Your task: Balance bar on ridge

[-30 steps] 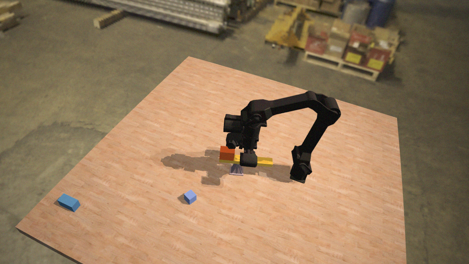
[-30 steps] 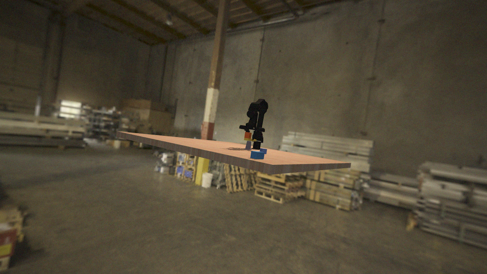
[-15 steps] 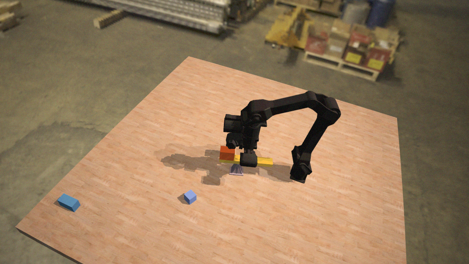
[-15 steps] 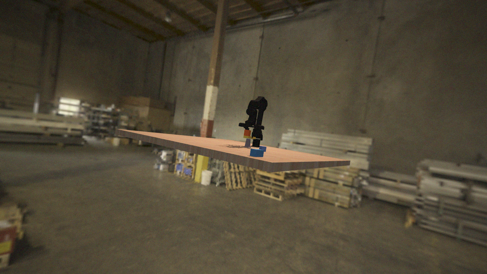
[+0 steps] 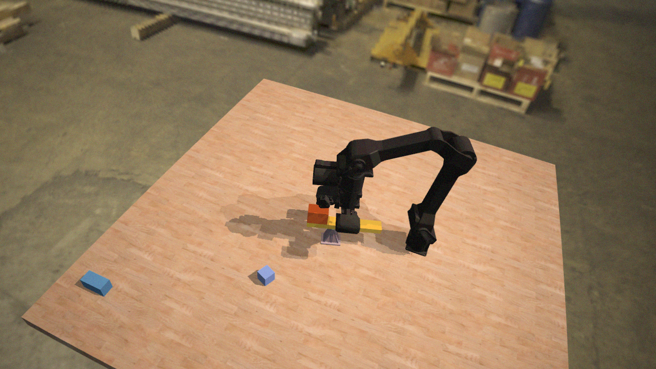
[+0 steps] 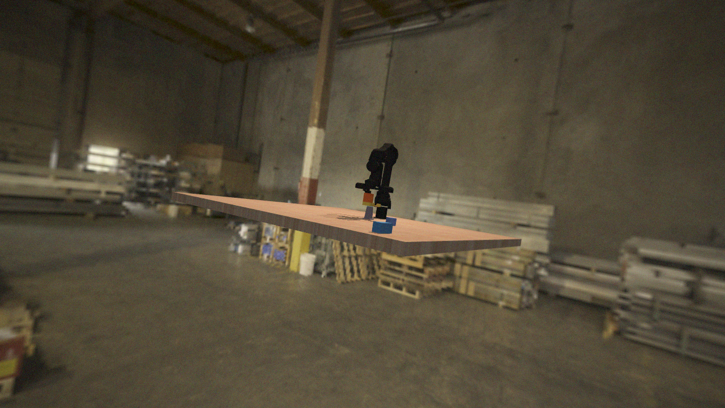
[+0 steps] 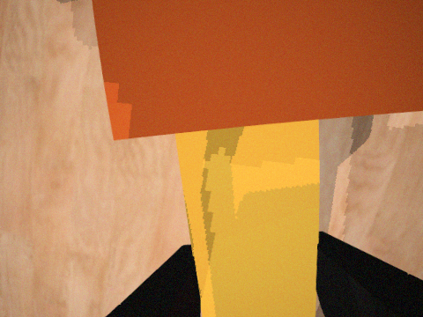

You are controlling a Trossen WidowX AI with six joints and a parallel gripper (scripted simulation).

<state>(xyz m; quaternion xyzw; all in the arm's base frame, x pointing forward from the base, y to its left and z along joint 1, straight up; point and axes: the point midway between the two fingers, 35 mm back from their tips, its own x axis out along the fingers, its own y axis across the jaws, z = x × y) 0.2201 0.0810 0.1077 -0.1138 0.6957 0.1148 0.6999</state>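
Right now the grey ridge is 40 mm below my gripper tip, 30 mm ahead of it and 10 mm to the left of it. Also, from my gripper tip: small light-blue cube 210 mm to the left, 140 mm ahead, 60 mm below.
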